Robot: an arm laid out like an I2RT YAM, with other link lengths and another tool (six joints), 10 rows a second.
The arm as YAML. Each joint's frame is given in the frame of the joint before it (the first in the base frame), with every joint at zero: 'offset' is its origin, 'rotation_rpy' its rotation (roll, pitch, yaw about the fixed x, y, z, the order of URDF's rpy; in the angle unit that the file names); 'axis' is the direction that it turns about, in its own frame. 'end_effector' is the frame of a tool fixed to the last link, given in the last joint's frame.
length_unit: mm
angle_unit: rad
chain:
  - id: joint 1
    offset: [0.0, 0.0, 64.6]
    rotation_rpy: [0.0, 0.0, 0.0]
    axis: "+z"
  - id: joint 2
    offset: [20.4, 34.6, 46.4]
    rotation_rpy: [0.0, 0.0, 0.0]
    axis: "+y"
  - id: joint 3
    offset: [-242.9, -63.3, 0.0]
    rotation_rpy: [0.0, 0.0, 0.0]
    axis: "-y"
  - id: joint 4
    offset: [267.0, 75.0, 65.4]
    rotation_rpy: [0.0, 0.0, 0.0]
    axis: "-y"
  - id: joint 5
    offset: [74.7, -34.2, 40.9]
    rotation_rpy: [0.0, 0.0, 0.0]
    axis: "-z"
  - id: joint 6
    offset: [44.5, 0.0, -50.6]
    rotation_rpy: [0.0, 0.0, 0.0]
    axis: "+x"
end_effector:
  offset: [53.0, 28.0, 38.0]
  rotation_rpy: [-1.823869, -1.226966, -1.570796]
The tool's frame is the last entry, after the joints.
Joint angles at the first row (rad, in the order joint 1, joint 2, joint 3, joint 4, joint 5, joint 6):
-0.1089 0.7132 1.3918 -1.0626 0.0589 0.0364
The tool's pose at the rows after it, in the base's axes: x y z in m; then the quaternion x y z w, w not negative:
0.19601 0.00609 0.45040 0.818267 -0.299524 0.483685 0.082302
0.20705 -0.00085 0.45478 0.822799 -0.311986 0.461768 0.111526
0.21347 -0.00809 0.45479 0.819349 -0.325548 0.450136 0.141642
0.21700 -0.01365 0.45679 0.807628 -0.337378 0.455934 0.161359
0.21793 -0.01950 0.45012 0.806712 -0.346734 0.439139 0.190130
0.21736 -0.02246 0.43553 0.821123 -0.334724 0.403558 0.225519
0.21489 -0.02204 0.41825 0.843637 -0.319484 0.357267 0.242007
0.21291 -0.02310 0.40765 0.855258 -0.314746 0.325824 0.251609
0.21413 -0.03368 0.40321 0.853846 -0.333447 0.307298 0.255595
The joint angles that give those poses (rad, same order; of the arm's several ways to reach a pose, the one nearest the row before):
-0.1090 0.8276 1.4914 -1.1488 0.1142 0.0375
-0.1090 0.9096 1.5776 -1.2060 0.1711 0.0376
-0.1089 0.9489 1.6120 -1.2293 0.2355 0.0376
-0.1089 0.9566 1.6119 -1.2080 0.2867 0.0372
-0.1089 0.9676 1.6119 -1.2362 0.3435 0.0364
-0.1093 0.9844 1.6119 -1.3026 0.3839 0.0044
-0.1096 1.0035 1.6119 -1.3903 0.3863 -0.0086
-0.1143 1.0176 1.6119 -1.4464 0.3889 -0.0082
-0.1700 1.0309 1.6119 -1.4589 0.3721 -0.0082

